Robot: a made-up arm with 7 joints.
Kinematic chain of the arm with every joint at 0, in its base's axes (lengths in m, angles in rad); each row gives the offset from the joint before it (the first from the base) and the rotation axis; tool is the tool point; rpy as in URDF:
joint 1: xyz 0 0 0.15 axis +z
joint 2: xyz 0 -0.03 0.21 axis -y
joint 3: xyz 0 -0.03 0.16 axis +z
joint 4: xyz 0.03 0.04 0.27 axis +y
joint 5: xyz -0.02 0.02 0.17 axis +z
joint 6: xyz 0 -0.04 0.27 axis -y
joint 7: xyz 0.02 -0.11 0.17 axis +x
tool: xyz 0 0 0 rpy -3.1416 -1.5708 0
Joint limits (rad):
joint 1: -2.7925..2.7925
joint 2: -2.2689..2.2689
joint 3: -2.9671..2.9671
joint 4: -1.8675..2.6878
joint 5: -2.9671..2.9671
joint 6: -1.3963..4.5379
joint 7: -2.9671..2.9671
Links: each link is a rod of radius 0.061 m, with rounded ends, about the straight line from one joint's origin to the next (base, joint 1, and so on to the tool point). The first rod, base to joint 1, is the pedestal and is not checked.
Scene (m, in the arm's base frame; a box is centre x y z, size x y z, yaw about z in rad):
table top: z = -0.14
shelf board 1: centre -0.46 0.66 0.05 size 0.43 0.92 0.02 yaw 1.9
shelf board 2: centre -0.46 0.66 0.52 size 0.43 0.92 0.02 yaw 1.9
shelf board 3: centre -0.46 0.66 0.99 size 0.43 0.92 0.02 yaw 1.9
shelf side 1: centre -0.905 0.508 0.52 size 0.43 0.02 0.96 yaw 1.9
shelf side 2: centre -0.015 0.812 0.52 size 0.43 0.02 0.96 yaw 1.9
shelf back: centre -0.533 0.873 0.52 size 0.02 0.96 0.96 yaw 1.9
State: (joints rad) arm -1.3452 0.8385 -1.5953 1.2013 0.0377 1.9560 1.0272
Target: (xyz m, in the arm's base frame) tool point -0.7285 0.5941 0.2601
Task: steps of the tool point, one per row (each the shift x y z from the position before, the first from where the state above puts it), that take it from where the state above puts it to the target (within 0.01 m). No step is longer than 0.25 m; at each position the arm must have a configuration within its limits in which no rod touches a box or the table.
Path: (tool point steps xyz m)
1: -0.1073 -0.1486 0.0610
2: -0.0191 -0.1826 0.0800
3: 0.0838 -0.1640 0.0795
4: -0.1103 0.0621 -0.1689
5: -0.0467 0.0661 -0.1974
6: 0.0255 0.0533 -0.1997
7: 0.0896 0.0268 -0.1714
8: -0.0688 0.0802 0.0047
9: -0.0444 0.0920 0.0019
10: -0.0183 0.0969 -0.0018
11: 0.0071 0.0952 -0.0048

